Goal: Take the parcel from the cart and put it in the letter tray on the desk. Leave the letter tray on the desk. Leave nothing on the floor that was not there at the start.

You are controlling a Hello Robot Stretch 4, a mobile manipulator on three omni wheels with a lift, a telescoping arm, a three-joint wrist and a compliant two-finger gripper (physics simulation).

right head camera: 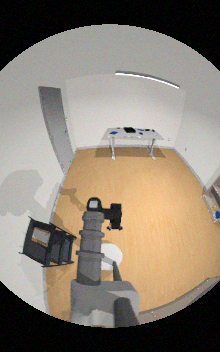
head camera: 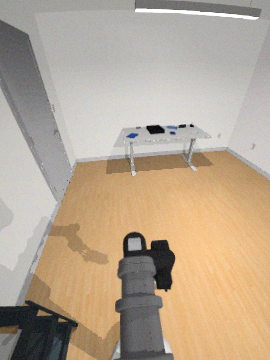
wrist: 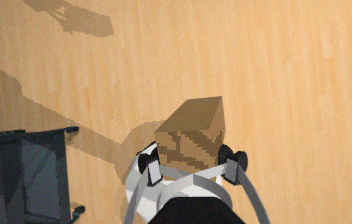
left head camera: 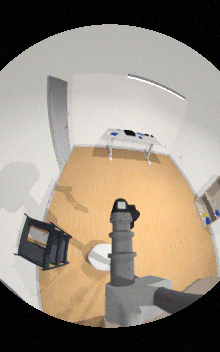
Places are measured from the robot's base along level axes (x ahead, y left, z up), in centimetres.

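Where they show: gripper, between the fingertips: (head camera: 156, 289) (wrist: 191, 157); robot's base, origin of its link: (right head camera: 107, 255) (left head camera: 103, 256).
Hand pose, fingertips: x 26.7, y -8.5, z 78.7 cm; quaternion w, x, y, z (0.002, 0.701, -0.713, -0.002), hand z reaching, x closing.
Each offset is from my fingertips to the centre of the thing.
The brown box-shaped parcel {dx +3.1, dy -1.0, dz -0.7 cm} (wrist: 189, 142) is held between the two fingertips of my gripper (wrist: 191, 157) (right head camera: 114, 228), which is shut on it above the wooden floor. In the head views the arm and wrist hide the parcel. The dark cart (head camera: 15, 315) (left head camera: 42, 253) (right head camera: 37, 254) (wrist: 12, 175) stands at the lower left, apart from the gripper. The white desk (head camera: 192, 134) (left head camera: 123, 138) (right head camera: 125, 135) stands far off by the back wall. A black, flat thing (head camera: 155, 129) (left head camera: 130, 133) (right head camera: 129, 130), which looks like the letter tray, lies on it.
Small blue and dark things lie around the tray on the desk. A white and brown item {dx -16.0, dy +75.4, dz -14.0 cm} (left head camera: 38, 235) (right head camera: 41, 236) lies on the cart. A grey door (head camera: 30, 95) is in the left wall. An open shelf unit with yellow and blue things stands at the right in the side head views.
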